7 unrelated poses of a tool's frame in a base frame.
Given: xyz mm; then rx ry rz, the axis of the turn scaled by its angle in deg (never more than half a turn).
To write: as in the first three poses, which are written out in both.
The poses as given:
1: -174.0 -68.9 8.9 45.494 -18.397 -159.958
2: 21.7 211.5 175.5 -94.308 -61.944 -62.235
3: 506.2 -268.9 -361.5 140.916 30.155 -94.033
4: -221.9 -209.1 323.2 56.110 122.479 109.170
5: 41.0 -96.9 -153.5 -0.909 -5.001 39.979
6: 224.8 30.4 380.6 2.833 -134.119 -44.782
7: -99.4 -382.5 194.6 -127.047 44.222 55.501
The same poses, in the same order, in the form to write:
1: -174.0 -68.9 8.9 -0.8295 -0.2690 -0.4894 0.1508 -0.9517 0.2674
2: 21.7 211.5 175.5 0.2443 0.1965 0.9496 0.9487 -0.2513 -0.1921
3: 506.2 -268.9 -361.5 0.3445 0.2103 -0.9149 0.3610 -0.9293 -0.0777
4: -221.9 -209.1 323.2 -0.7846 0.5280 0.3249 0.3832 0.0011 0.9236
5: 41.0 -96.9 -153.5 0.7628 0.6423 0.0750 -0.6410 0.7663 -0.0438
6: 224.8 30.4 380.6 -0.7811 -0.2313 0.5800 0.1636 0.8206 0.5475
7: -99.4 -382.5 194.6 0.5662 -0.2681 -0.7795 -0.6999 -0.6559 -0.2828
